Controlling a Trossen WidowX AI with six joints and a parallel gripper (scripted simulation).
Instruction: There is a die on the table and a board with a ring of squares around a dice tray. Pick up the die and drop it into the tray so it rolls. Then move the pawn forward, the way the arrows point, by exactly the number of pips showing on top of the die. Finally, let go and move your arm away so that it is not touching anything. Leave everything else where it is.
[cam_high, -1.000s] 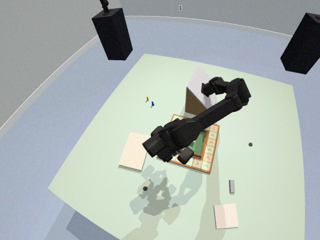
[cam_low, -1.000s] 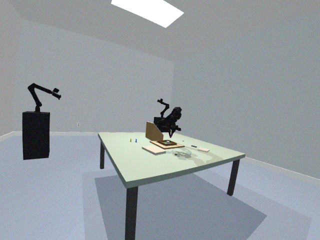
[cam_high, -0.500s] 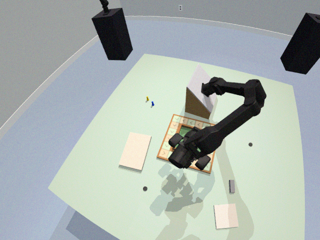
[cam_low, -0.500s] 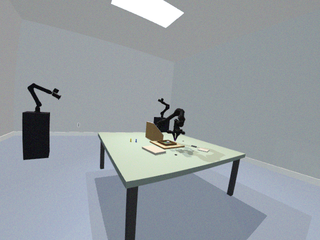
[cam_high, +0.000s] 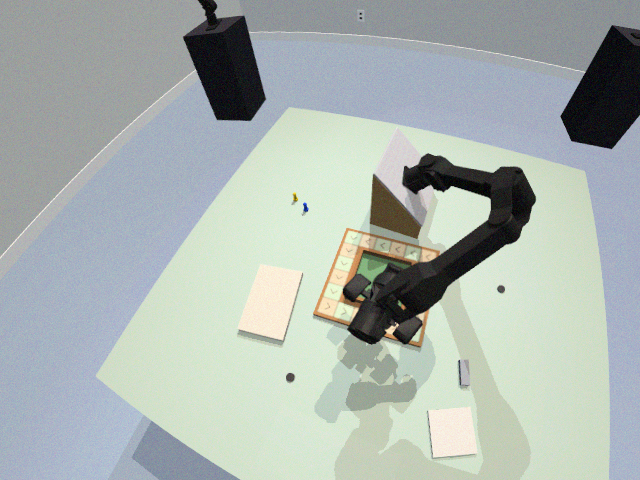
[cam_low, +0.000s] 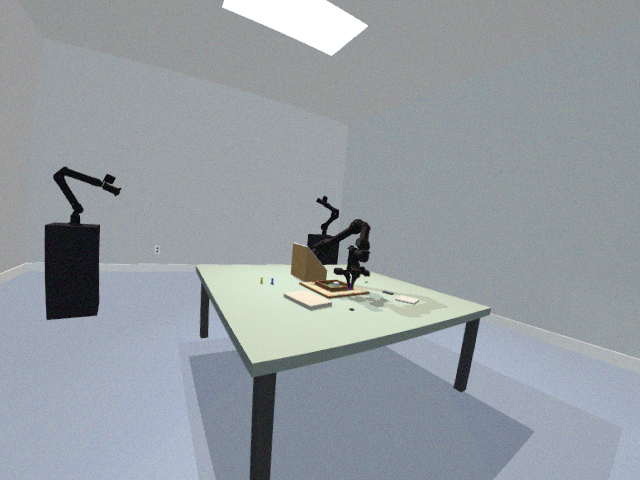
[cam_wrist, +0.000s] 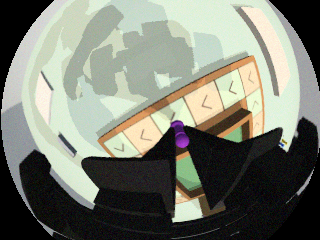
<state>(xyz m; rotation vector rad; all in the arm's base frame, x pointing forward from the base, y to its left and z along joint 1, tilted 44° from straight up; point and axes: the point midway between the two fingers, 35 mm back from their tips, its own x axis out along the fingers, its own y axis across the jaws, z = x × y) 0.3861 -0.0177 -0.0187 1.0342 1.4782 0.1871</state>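
My gripper tip is 110 mm past the white die and 10 mm above it. Round my gripper tip: blue pawn (320 mm behind, 290 mm to the right, 20 mm below); then grey block (230 mm to the left, 90 mm ahead, 30 mm below); then purple pawn (10 mm above).
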